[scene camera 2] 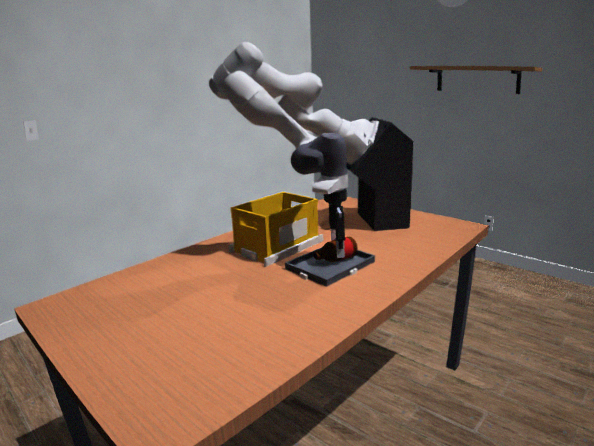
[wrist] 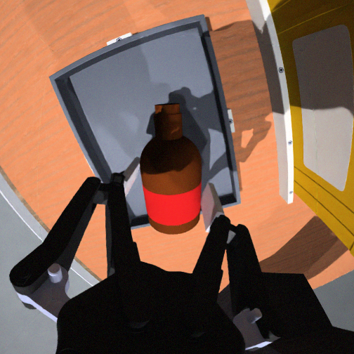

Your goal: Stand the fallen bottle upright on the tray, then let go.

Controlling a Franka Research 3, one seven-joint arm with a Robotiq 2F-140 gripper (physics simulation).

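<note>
A brown bottle [scene camera 2: 330,250] [wrist: 171,167] with a red band lies on its side in the dark grey tray [scene camera 2: 327,280] [wrist: 64,107]. In the wrist view its neck points up the picture towards the tray's far end, and its base lies over the near rim. My gripper [scene camera 2: 340,248] [wrist: 171,179] is shut on the bottle, with one pad on each side of its body around the red band. In the scene view the near finger hides part of the bottle.
A yellow crate [scene camera 2: 250,237] [wrist: 320,200] stands close beside the tray, with a pale strip [scene camera 2: 294,250] [wrist: 284,125] along its foot on the tray side. The robot's black base [scene camera 2: 390,185] stands behind on the wooden table [scene camera 2: 210,320]. A wall shelf [scene camera 2: 475,68] hangs at the back right.
</note>
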